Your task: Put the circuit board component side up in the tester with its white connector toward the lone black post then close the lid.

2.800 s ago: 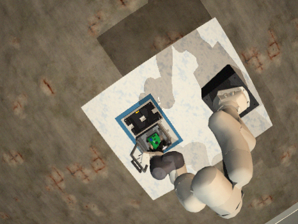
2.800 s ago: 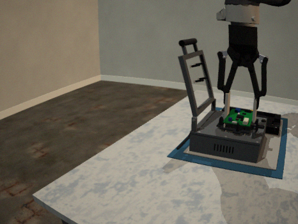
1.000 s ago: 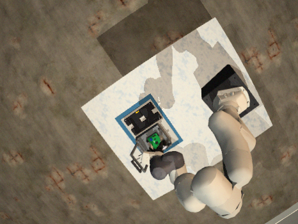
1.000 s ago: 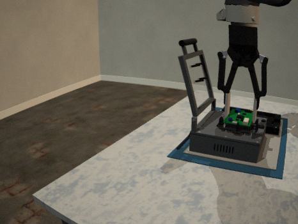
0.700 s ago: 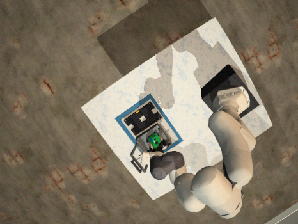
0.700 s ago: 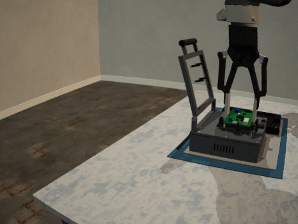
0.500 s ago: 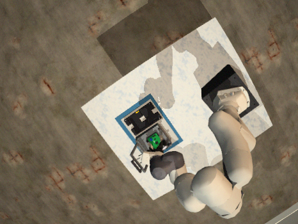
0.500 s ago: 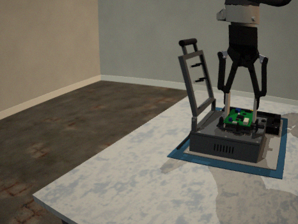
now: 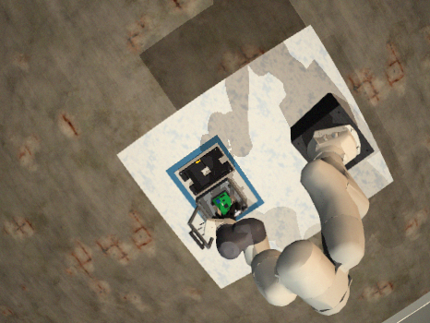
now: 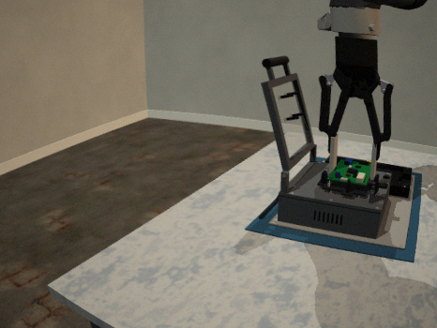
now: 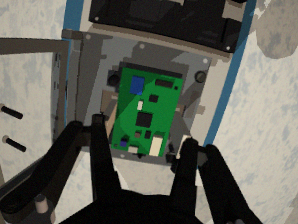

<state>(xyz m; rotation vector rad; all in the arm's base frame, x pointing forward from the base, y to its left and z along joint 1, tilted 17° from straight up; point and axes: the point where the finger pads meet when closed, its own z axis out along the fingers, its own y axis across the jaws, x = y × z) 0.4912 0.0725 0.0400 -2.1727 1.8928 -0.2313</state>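
My hand is 20 mm above the green circuit board. The rest, counted from my hand: tester nest 40 mm below, 10 mm to the left, 10 mm ahead; then tester lid 130 mm ahead, 80 mm above, 20 mm to the left.
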